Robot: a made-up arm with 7 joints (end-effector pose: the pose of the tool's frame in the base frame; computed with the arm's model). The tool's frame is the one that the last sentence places.
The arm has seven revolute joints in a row. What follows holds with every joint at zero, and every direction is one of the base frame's.
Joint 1 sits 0.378 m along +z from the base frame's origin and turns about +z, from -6.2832 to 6.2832 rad.
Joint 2 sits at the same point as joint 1 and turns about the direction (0, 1, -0.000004), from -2.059 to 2.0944 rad.
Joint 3 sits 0.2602 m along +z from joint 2 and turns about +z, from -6.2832 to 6.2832 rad.
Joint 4 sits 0.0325 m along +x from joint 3 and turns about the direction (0, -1, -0.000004), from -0.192 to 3.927 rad.
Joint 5 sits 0.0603 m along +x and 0.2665 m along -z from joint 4 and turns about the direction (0, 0.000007, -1), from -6.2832 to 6.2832 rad.
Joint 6 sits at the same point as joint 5 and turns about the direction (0, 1, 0.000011), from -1.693 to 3.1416 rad.
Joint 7 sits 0.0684 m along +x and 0.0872 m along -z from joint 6 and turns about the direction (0, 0.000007, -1), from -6.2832 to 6.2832 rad.
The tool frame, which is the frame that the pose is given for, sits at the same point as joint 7; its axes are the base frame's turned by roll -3.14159, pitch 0 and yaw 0 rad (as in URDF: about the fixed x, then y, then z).
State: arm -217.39 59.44 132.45 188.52 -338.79 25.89 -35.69
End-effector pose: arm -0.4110 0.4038 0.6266 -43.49 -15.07 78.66
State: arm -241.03 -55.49 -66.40 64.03 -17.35 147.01 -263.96
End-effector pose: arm 0.2220 0.0457 0.4977 125.29 -15.98 -45.40
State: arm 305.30 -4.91 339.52 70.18 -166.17 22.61 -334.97
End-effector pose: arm 0.0989 -0.3669 0.5725 73.80 41.92 -32.93
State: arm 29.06 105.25 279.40 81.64 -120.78 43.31 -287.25
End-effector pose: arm 0.4137 -0.2400 0.2498 33.72 59.24 -15.68
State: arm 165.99 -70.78 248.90 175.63 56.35 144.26 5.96
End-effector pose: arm 0.4518 -0.0326 0.6024 -64.98 -57.27 15.75
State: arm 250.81 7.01 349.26 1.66 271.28 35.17 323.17
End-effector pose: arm -0.0420 -0.0788 0.2512 -150.71 -9.61 37.54
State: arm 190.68 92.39 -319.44 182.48 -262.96 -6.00 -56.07
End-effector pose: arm -0.6066 -0.0332 0.3283 -63.25 -80.54 64.26
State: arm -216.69 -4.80 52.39 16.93 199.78 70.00 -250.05
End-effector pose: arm -0.2470 -0.0458 0.3410 50.25 -80.32 -54.36
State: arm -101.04 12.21 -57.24 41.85 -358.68 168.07 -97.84
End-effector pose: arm -0.1371 -0.0739 0.4572 -38.52 33.71 -67.94
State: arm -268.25 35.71 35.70 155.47 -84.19 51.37 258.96
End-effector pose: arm -0.0727 0.4639 0.8125 -28.62 94.51 75.41
